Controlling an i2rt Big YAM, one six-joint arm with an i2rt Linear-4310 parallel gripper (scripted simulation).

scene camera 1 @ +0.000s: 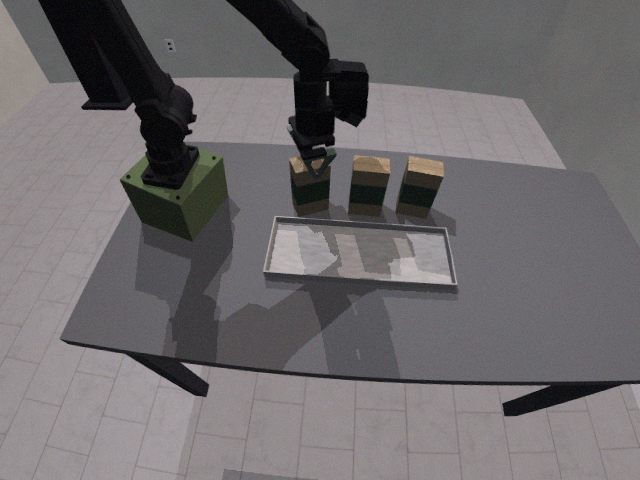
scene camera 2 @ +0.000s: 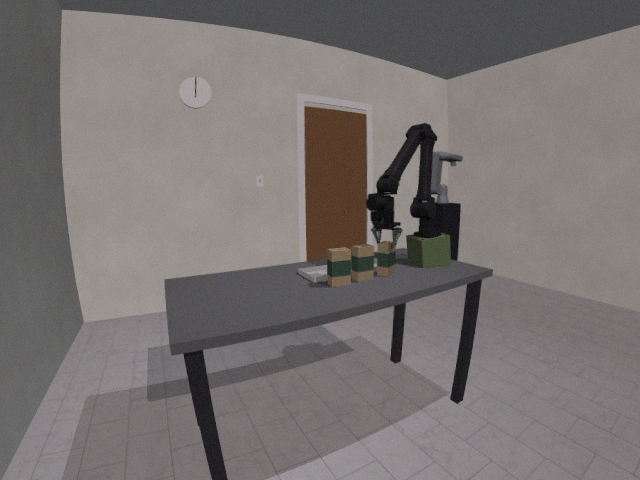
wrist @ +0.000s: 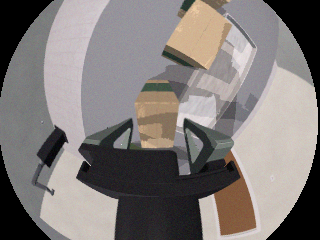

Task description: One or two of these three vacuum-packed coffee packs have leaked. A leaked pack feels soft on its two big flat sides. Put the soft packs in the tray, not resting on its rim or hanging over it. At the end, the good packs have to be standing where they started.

Scene:
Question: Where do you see a tray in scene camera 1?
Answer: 325,250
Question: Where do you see a tray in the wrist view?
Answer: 212,91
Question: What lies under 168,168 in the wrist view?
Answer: My gripper.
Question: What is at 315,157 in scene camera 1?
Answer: My gripper.

